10 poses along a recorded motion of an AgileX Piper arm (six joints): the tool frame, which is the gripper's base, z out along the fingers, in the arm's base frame.
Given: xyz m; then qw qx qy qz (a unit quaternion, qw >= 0).
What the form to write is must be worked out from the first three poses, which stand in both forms.
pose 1, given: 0.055 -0.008 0.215 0.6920 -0.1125 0.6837 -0.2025
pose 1, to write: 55 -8 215 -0.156 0.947 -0.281 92.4
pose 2, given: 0.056 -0.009 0.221 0.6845 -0.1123 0.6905 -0.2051
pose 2, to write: 56 -9 221 -0.154 0.947 -0.281 93.6
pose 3, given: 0.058 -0.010 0.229 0.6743 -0.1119 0.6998 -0.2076
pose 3, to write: 58 -10 229 -0.152 0.948 -0.281 95.2
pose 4, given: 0.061 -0.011 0.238 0.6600 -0.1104 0.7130 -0.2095
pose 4, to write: 61 -11 238 -0.147 0.949 -0.279 97.4
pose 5, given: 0.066 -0.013 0.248 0.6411 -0.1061 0.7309 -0.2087
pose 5, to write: 66 -13 248 -0.138 0.952 -0.272 100.3
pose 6, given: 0.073 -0.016 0.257 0.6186 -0.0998 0.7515 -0.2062
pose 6, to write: 73 -16 257 -0.127 0.957 -0.262 103.6
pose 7, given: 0.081 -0.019 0.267 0.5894 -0.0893 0.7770 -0.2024
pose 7, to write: 81 -19 267 -0.111 0.962 -0.251 107.8
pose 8, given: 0.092 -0.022 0.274 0.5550 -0.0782 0.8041 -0.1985
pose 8, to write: 92 -22 274 -0.094 0.967 -0.239 112.6
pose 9, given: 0.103 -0.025 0.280 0.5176 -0.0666 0.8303 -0.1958
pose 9, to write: 103 -25 280 -0.078 0.970 -0.229 117.7
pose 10, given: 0.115 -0.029 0.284 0.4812 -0.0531 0.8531 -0.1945
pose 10, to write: 115 -29 284 -0.061 0.973 -0.222 122.5
